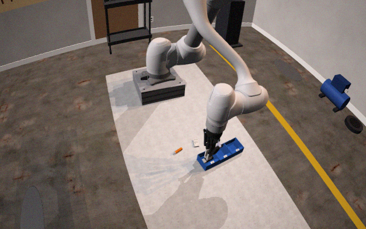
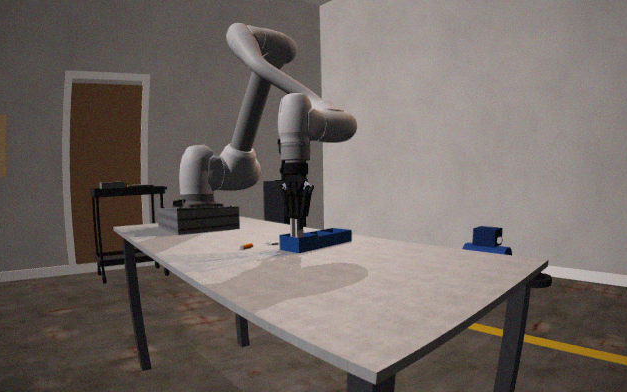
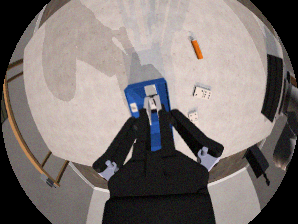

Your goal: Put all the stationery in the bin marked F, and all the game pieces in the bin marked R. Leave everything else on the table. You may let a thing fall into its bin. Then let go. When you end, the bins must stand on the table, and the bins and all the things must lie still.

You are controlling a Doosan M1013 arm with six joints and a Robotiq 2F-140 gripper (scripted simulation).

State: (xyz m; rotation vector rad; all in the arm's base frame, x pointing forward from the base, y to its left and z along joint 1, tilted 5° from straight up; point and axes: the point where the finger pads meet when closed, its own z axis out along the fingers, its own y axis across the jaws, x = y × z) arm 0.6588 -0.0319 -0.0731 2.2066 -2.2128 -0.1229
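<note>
Now: hand 3 cm above the grey-white piece. Also, from my hand: orange cylinder: 12 cm behind, 10 cm to the right, 6 cm below; then white domino tile: 10 cm behind, 8 cm to the left, 6 cm below; then black piece: 1 cm to the right, 5 cm below.
</note>
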